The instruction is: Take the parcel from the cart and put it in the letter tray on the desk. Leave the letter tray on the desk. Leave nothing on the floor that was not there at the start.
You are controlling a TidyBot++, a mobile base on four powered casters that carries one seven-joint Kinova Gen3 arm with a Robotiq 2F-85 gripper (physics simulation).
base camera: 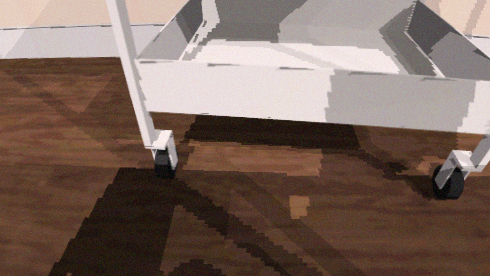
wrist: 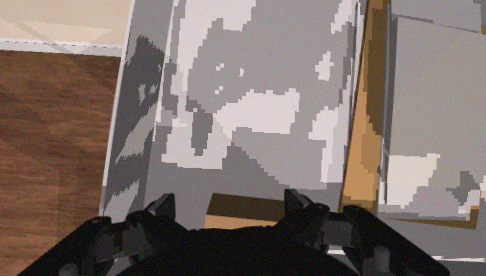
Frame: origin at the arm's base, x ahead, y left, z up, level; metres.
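Seen in the pictures: gripper, between the fingertips: [wrist: 230,203].
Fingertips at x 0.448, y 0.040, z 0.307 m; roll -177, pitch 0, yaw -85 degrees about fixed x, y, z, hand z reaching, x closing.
Offsets run from my fingertips to a thing's top centre. "spot": to the spot under its first point. Level surfaces: height alone.
The parcel, a small tan-orange box @(dx -0.031, dy -0.026, dz +0.019 m) [wrist: 242,222] with a darker far side, lies in the cart's upper tray at the bottom of the wrist view. The gripper's body hides its near part. My gripper [wrist: 230,203] is open, with nothing held. One fingertip shows to the left of the parcel and the other at its right end; their height relative to it is hard to tell. The white cart [base camera: 235,90] [wrist: 111,130] shows its lower tray, a post and casters in the base camera view, and its upper tray in the wrist view. The desk and letter tray do not show.
An orange-brown open holder @(spot: dx +0.016, dy -0.125, dz -0.032 m) [wrist: 357,182] with a flat grey block @(dx +0.098, dy -0.205, dz -0.017 m) [wrist: 435,100] in it lies on the cart, right of the gripper. The cart's left wall rises left of the fingers. Black casters [base camera: 165,161] [base camera: 448,182] stand on the wooden floor @(dz -0.704 m) [base camera: 240,240] [wrist: 50,150].
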